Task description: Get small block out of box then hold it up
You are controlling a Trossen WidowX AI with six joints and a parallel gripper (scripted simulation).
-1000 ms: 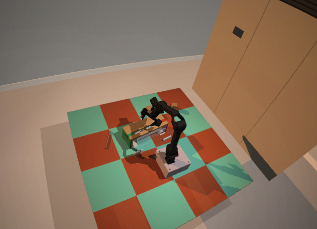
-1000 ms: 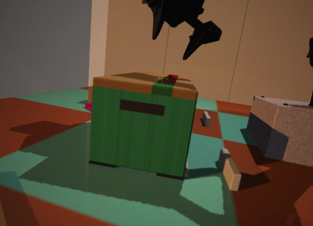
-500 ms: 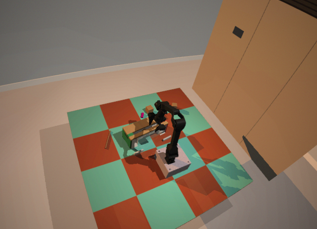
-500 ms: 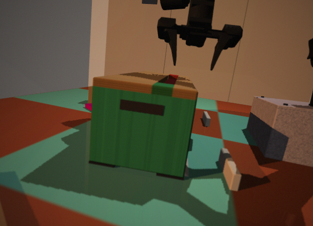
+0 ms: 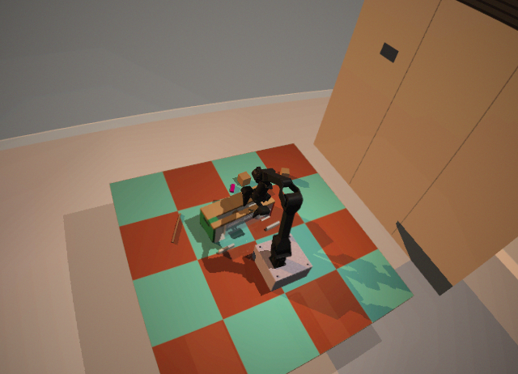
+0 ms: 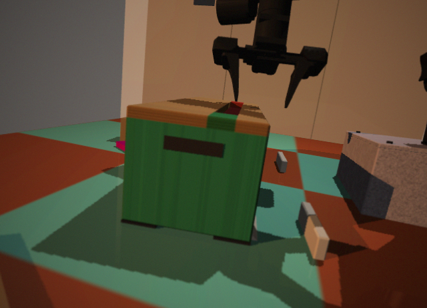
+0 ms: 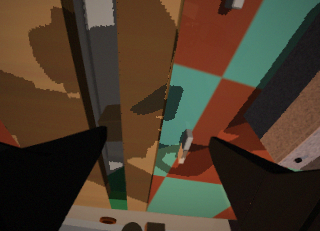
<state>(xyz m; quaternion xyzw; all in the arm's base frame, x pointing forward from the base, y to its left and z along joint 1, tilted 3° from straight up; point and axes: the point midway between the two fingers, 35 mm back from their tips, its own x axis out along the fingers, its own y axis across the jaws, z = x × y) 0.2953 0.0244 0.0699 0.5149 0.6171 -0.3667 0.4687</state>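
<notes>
Now: gripper tip 8 cm above the box, 3 cm short of it and 2 cm to the right of it. Also, from my gripper tip: block: 5 cm to the left, 5 cm below, 4 cm ahead; then wooden stick: 36 cm to the left, 13 cm below, 10 cm ahead.
</notes>
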